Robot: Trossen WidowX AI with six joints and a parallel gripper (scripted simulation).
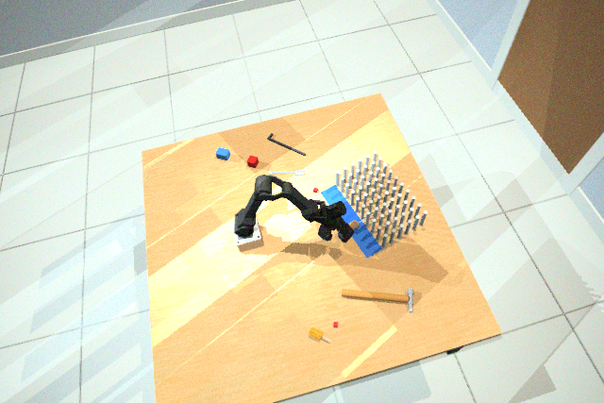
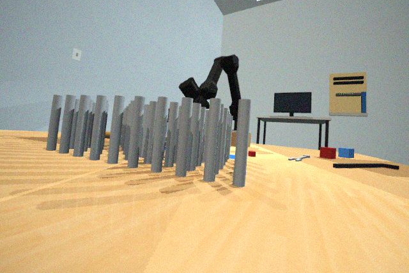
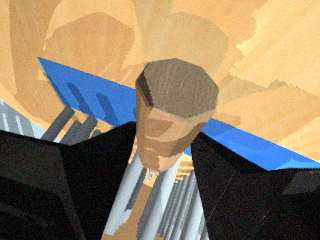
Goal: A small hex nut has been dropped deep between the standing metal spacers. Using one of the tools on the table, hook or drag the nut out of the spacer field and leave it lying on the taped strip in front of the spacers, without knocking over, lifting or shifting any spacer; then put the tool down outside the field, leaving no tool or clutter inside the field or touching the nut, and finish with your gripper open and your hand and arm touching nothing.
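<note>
Right now the blue taped strip is 20 mm ahead of my gripper tip, 50 mm to the left of it and 20 mm below it. The rest, counted from my gripper tip: wrench 240 mm behind, 350 mm to the left, 20 mm below; orange screwdriver 190 mm behind, 420 mm to the right, 10 mm below; wooden-handled screwdriver 100 mm ahead, 40 mm to the left, 10 mm below.
</note>
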